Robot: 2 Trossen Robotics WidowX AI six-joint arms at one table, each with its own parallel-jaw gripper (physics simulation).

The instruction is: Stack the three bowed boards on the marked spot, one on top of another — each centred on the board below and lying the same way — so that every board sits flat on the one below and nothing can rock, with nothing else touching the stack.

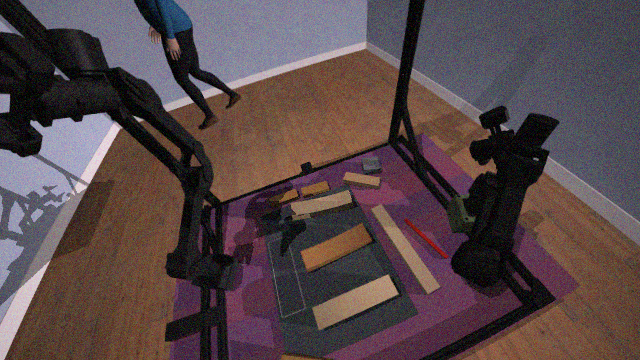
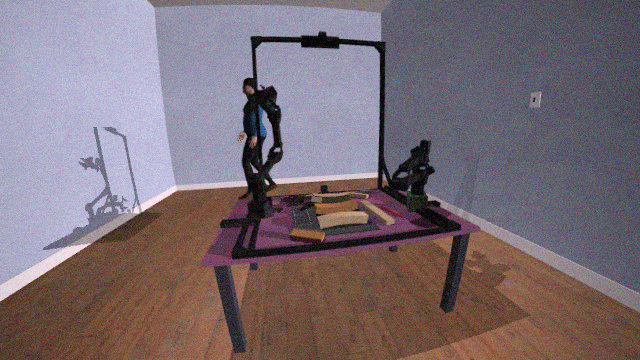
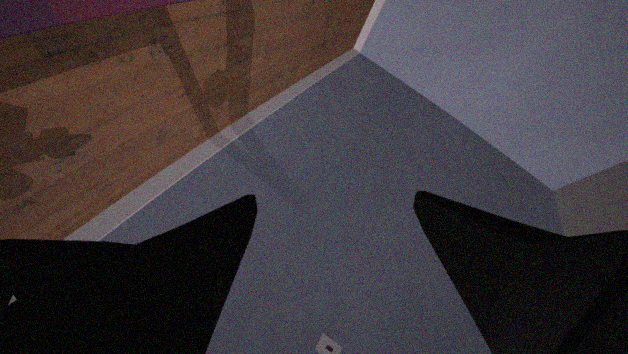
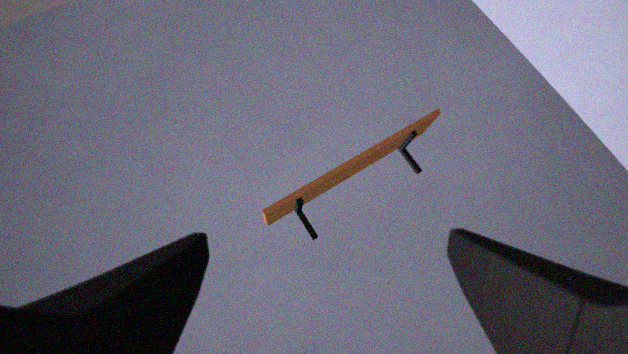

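Where they show: left gripper, fingertip midpoint: (image 1: 490,127) (image 3: 335,201); right gripper, fingertip midpoint: (image 2: 253,90) (image 4: 328,243); left arm's base at its link origin: (image 1: 475,207) (image 2: 417,193); right arm's base at its link origin: (image 1: 209,269) (image 2: 259,200).
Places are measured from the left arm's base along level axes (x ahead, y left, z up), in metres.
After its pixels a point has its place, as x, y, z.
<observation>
Three bowed boards lie apart on the dark mat (image 1: 345,327) {0.406, 0.351, -0.086}: a pale one (image 1: 356,302) {0.376, 0.288, -0.036} (image 2: 343,219) {0.371, 0.312, -0.051} nearest the front, its middle arched up, an orange one (image 1: 337,247) {0.440, 0.134, -0.049} (image 2: 336,207) {0.436, 0.156, -0.054} in the middle and another pale one (image 1: 322,202) {0.508, -0.034, -0.046} (image 2: 330,197) {0.505, -0.002, -0.052} at the back. The bow of the last two is hard to tell. The marked spot is a thin white rectangle outline (image 1: 275,279) {0.644, 0.245, -0.086} on the mat's left part, with no board on it. My left gripper (image 3: 335,201) {-0.054, -0.218, 0.143} is open and empty, raised and facing the wall. My right gripper (image 4: 328,243) {0.846, 0.227, 0.574} is open and empty, high and facing the wall.
A long pale plank (image 1: 405,249) {0.220, 0.121, -0.071} (image 2: 377,212) {0.218, 0.145, -0.071} and a red stick (image 1: 426,238) {0.142, 0.075, -0.086} lie right of the mat. A short pale block (image 1: 361,180) {0.359, -0.154, -0.066}, a grey block (image 1: 371,165) {0.316, -0.228, -0.057} and small orange blocks (image 1: 315,188) {0.550, -0.115, -0.071} lie behind. Another orange block (image 2: 307,235) {0.496, 0.469, -0.067} lies at the front.
</observation>
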